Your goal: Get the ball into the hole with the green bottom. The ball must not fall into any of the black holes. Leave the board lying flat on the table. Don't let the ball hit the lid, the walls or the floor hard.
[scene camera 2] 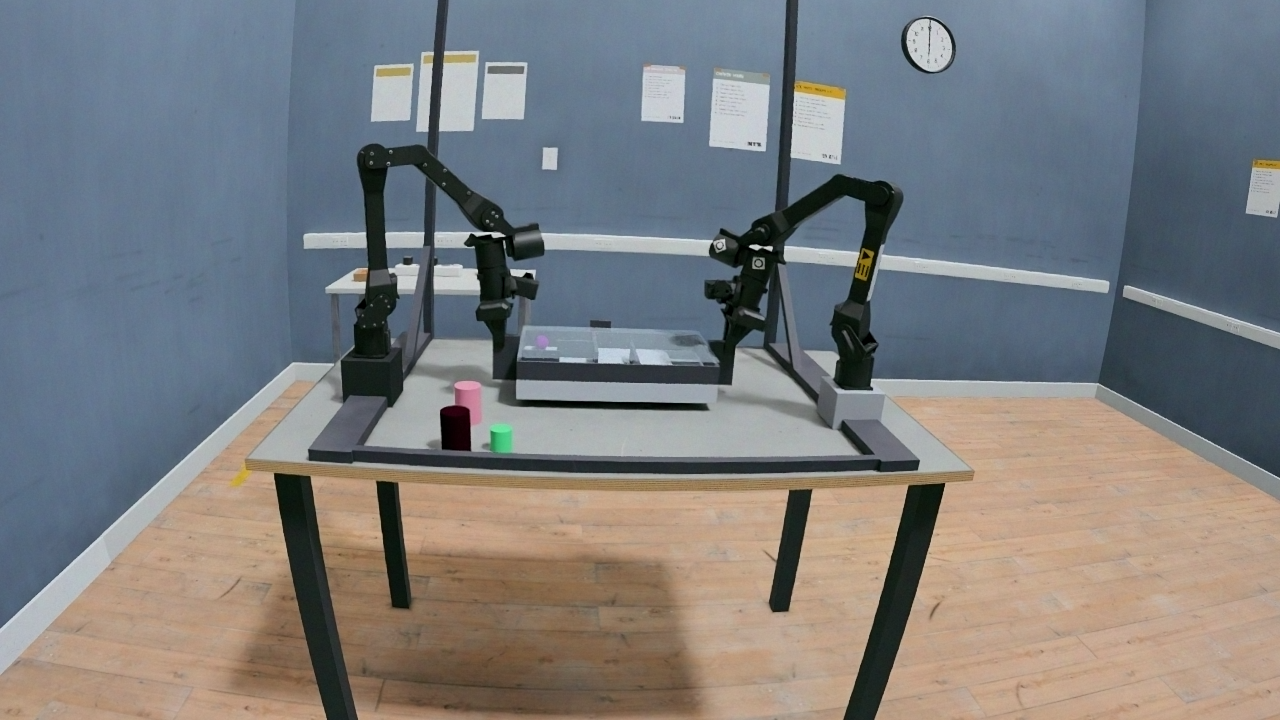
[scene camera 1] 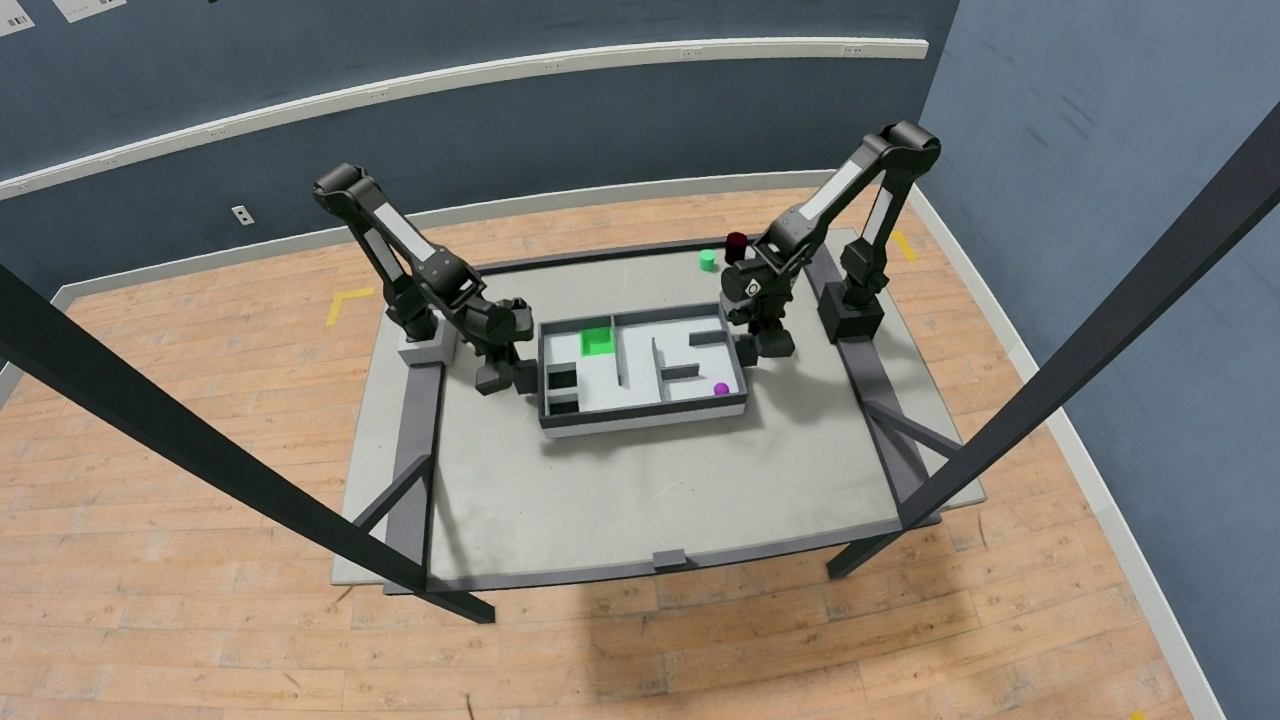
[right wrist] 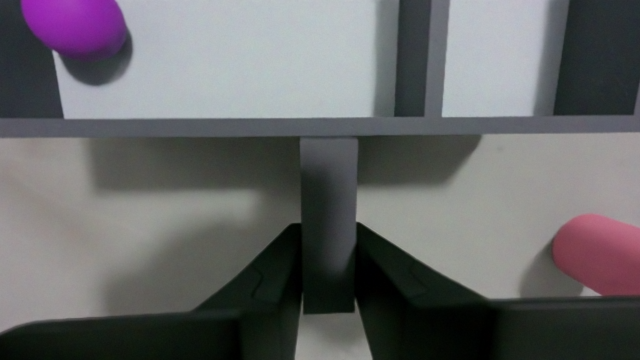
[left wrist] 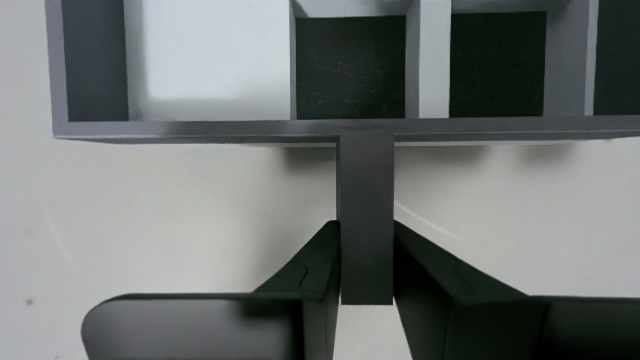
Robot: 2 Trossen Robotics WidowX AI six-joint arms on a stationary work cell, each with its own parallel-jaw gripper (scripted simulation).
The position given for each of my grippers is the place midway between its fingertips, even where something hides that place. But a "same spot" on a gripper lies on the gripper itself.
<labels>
My left gripper shows in scene camera 2 [725,349], in scene camera 1 [519,369] and in the left wrist view [361,232]; in the right wrist view it is out of frame. My right gripper shows in scene camera 2, in scene camera 1 [751,342] and in the right wrist view; in the left wrist view it is out of frame. A walled board shows in scene camera 2, in scene camera 1, in the right wrist view [325,79] and in the left wrist view [361,83]. One and the same spot on the walled board: [scene camera 2: 552,362] is [scene camera 1: 690,302]. The same spot on my right gripper: [right wrist: 402,301] is [scene camera 2: 505,322].
</labels>
